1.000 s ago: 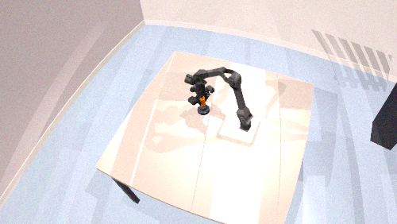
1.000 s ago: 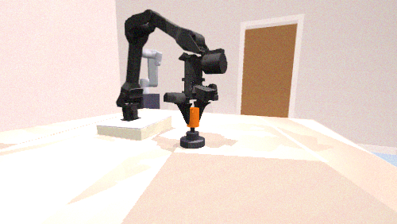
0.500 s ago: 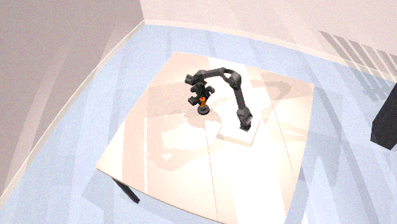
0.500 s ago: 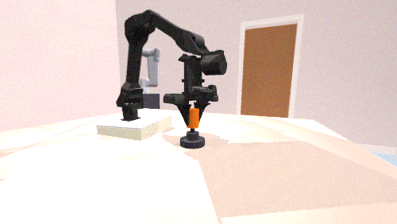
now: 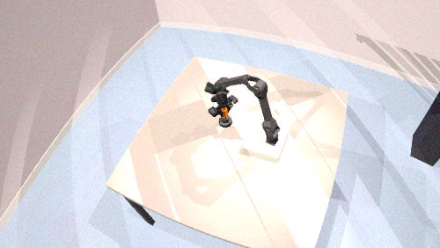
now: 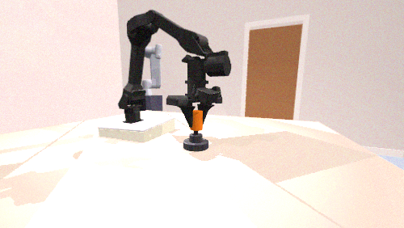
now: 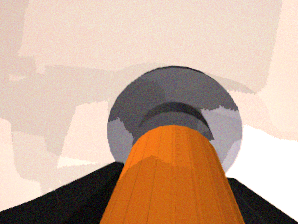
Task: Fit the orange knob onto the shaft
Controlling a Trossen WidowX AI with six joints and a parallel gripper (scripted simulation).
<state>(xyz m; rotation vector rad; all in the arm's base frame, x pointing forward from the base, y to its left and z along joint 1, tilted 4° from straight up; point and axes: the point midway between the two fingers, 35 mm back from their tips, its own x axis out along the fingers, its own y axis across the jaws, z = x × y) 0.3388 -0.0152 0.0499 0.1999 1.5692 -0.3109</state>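
The orange knob is 20 mm above my gripper tip. The rest, counted from my gripper tip: pedestal 40 mm below.
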